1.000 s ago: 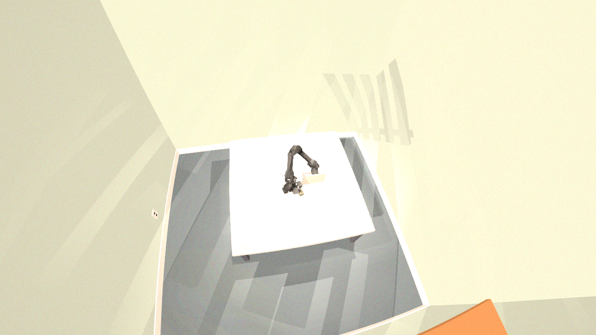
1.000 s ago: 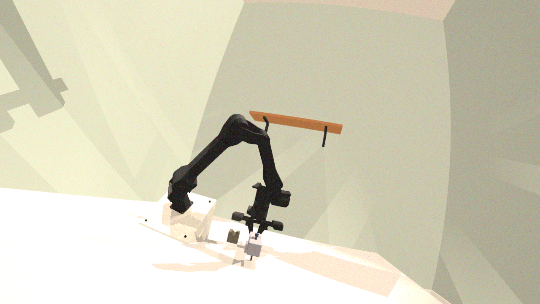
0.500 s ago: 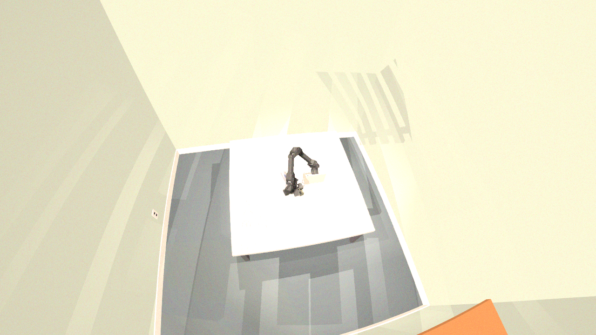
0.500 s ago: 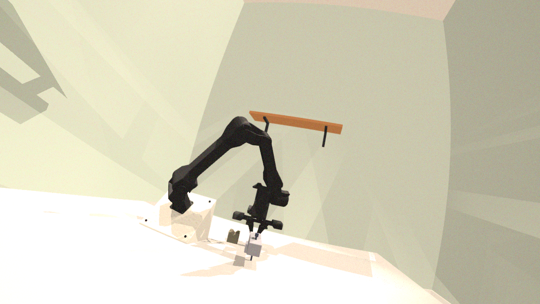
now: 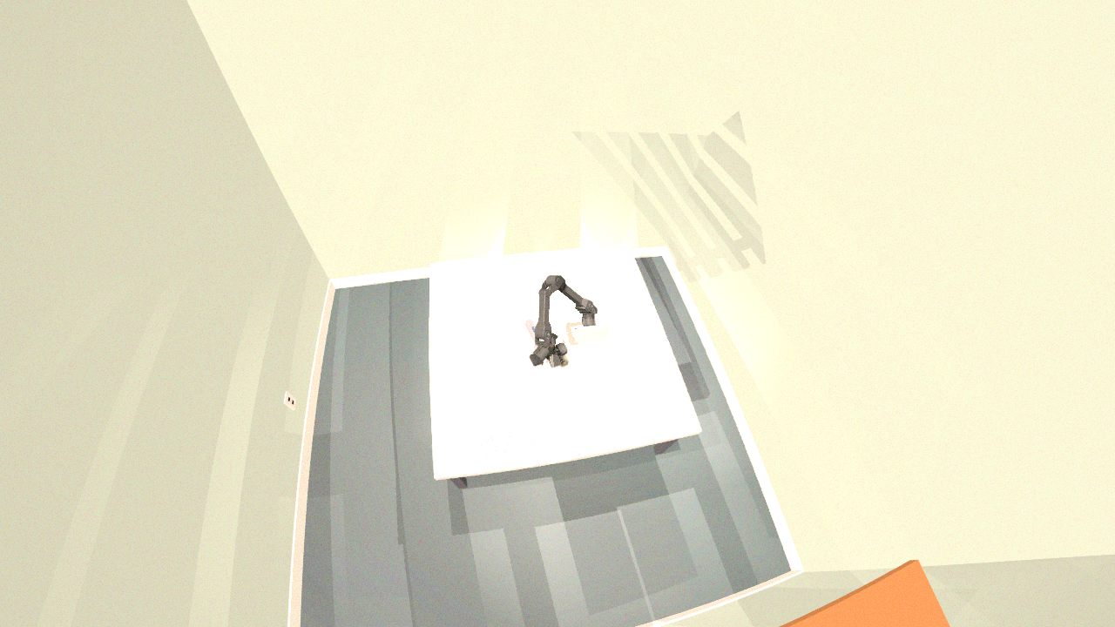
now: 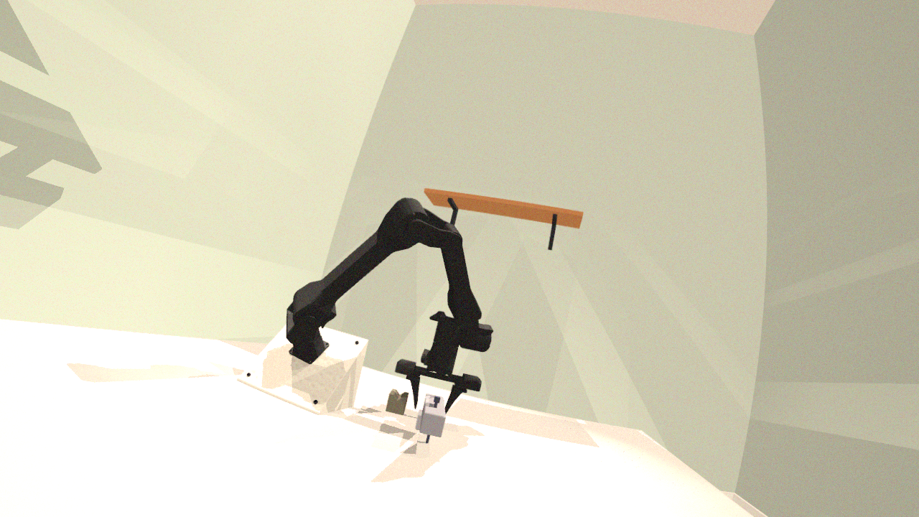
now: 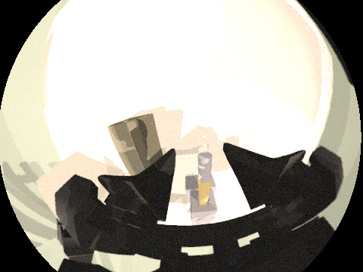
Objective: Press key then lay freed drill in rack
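The drill is 50 mm to the right of my gripper tip, 30 mm above it and 20 mm ahead of it. Round my gripper tip: light grey box 140 mm to the right, 50 mm ahead, 20 mm above; then rack 70 mm behind, 10 mm to the right; then small dark key 170 mm to the right, 60 mm ahead, 40 mm above.
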